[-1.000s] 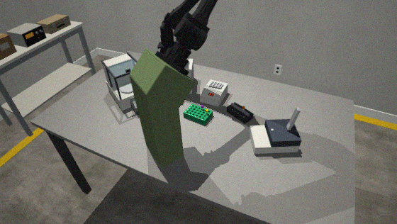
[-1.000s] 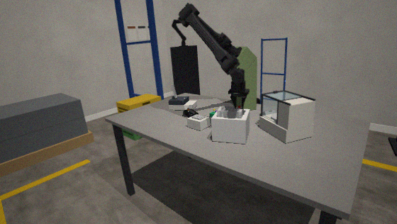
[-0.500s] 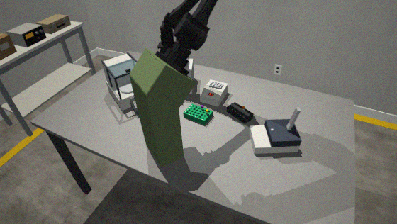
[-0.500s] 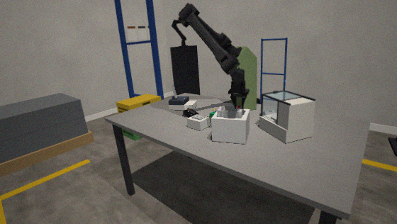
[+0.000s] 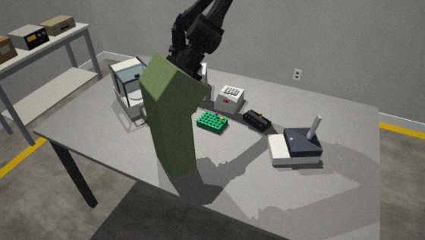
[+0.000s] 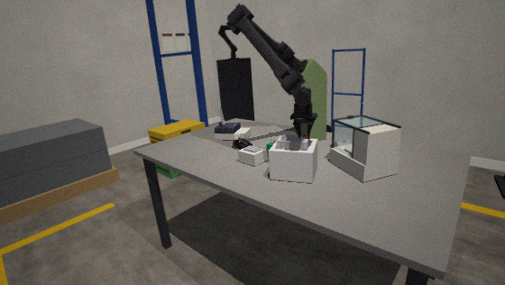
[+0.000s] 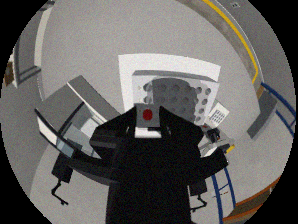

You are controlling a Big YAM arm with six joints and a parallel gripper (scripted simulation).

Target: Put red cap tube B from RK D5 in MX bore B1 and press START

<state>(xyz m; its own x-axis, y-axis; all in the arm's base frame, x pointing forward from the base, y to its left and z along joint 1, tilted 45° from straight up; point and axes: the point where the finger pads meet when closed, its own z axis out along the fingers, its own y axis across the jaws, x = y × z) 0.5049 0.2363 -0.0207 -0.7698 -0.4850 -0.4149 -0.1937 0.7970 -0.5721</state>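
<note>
Right now my hand is 20 mm above the tube B. From my hand the other things lie so: green start key: 160 mm behind, 110 mm below, 80 mm to the right; dry block DB: 290 mm to the right, 150 mm below, 70 mm behind; grey shaking block: 40 mm to the right, 30 mm below, 20 mm ahead.
</note>
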